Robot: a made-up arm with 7 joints.
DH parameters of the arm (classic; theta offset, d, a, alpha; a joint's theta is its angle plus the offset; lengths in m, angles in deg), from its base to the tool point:
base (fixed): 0 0.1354 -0.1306 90
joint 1: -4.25 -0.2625 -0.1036 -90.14
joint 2: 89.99 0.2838 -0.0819 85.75
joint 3: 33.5 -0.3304 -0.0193 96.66
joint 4: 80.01 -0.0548 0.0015 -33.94
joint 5: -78.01 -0.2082 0.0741 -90
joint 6: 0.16 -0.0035 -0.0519 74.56
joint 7: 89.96 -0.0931 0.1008 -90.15
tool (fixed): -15.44 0.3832 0 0
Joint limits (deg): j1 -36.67..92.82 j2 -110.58..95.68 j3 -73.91..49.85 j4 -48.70..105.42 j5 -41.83..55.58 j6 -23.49..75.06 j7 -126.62..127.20
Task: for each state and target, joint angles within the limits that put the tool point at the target. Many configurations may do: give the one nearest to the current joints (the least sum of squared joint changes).
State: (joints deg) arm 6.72 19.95 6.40 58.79 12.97 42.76 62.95
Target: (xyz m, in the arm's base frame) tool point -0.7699 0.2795 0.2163
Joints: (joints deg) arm 24.31 21.50 -7.88 66.23 29.74 63.61 62.34
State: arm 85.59 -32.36 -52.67 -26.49 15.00 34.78 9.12
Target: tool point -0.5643 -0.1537 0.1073
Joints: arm 66.08 12.79 -26.21 -34.36 11.70 49.54 9.26
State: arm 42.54 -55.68 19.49 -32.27 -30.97 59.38 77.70
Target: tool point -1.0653 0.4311 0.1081
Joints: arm 26.57 -44.05 4.82 -21.48 -32.30 59.50 107.85
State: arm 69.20 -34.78 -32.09 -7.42 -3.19 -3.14 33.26
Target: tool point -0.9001 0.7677 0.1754
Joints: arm 69.79 -52.17 -71.98 6.25 -0.34 -9.50 32.28
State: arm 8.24 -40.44 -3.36 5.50 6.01 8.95 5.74
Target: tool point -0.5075 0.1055 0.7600
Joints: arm -6.01 -48.73 -12.10 -6.17 -12.64 23.54 -7.58
